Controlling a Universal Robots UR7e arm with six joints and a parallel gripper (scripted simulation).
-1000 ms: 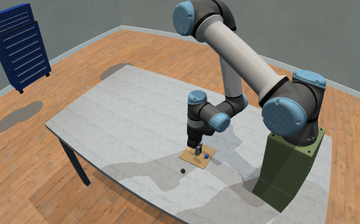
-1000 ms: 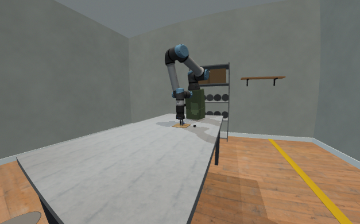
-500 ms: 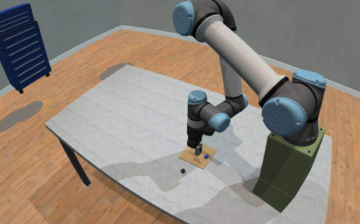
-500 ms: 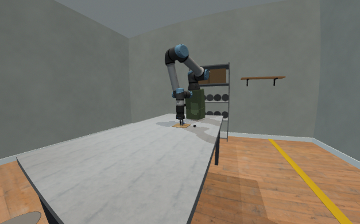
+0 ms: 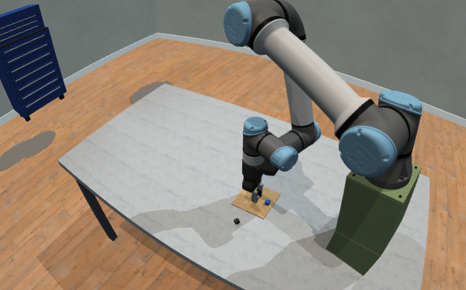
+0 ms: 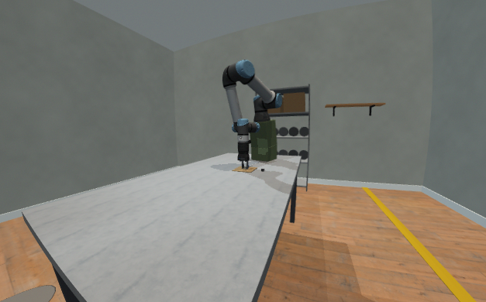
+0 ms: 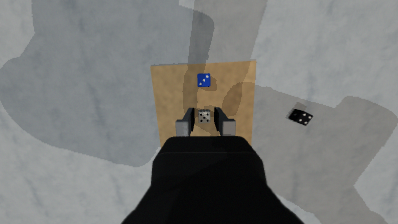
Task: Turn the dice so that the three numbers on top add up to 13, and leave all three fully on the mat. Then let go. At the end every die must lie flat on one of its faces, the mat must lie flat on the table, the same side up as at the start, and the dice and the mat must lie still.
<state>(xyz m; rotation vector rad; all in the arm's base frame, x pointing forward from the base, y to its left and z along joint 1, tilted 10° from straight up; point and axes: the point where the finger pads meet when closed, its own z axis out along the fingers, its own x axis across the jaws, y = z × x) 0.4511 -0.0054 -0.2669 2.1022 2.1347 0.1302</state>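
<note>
My gripper is now 10 mm above the white die. The rest, counted from my hand: blue die (50 mm behind, 10 mm below); then tan mat (20 mm below); then black die (130 mm to the left, 20 mm below).
</note>
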